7 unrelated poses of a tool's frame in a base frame.
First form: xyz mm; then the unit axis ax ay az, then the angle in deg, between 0 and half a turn.
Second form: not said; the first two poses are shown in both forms.
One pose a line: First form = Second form
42, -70, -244, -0.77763, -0.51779, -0.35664, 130.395 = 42, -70, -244, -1.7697, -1.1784, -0.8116
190, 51, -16, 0.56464, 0.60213, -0.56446, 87.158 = 190, 51, -16, 0.8589, 0.9160, -0.8587
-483, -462, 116, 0.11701, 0.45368, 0.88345, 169.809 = -483, -462, 116, 0.3468, 1.3446, 2.6183
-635, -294, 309, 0.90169, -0.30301, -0.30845, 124.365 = -635, -294, 309, 1.9572, -0.6577, -0.6695
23, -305, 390, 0.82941, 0.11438, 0.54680, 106.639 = 23, -305, 390, 1.5437, 0.2129, 1.0177
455, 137, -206, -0.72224, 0.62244, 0.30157, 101.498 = 455, 137, -206, -1.2794, 1.1026, 0.5342
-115, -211, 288, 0.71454, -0.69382, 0.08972, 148.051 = -115, -211, 288, 1.8464, -1.7928, 0.2318
